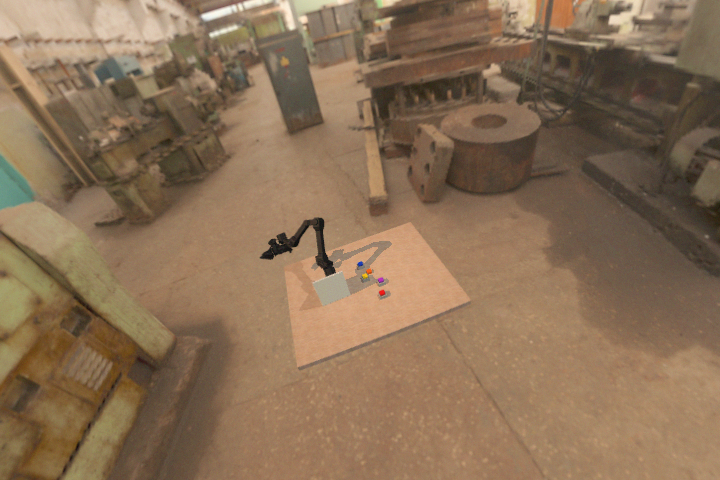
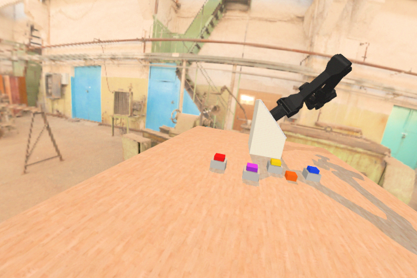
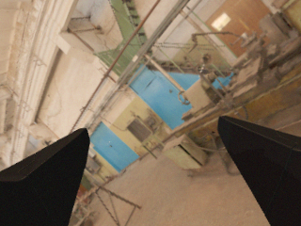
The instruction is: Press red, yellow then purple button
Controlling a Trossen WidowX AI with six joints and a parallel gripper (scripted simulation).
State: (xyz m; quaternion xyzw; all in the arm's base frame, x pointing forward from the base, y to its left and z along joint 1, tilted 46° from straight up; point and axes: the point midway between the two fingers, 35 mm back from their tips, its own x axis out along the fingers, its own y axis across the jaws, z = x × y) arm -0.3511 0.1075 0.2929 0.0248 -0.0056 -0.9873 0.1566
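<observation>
The red button lies 620 mm ahead of my gripper tip, 480 mm to the right of it and 300 mm below it. The rest, counted from my gripper tip: yellow button 590 mm ahead, 300 mm below, 290 mm to the right; then blue button 610 mm ahead, 300 mm below, 160 mm to the right; then orange block 640 mm ahead, 330 mm below, 240 mm to the right.
</observation>
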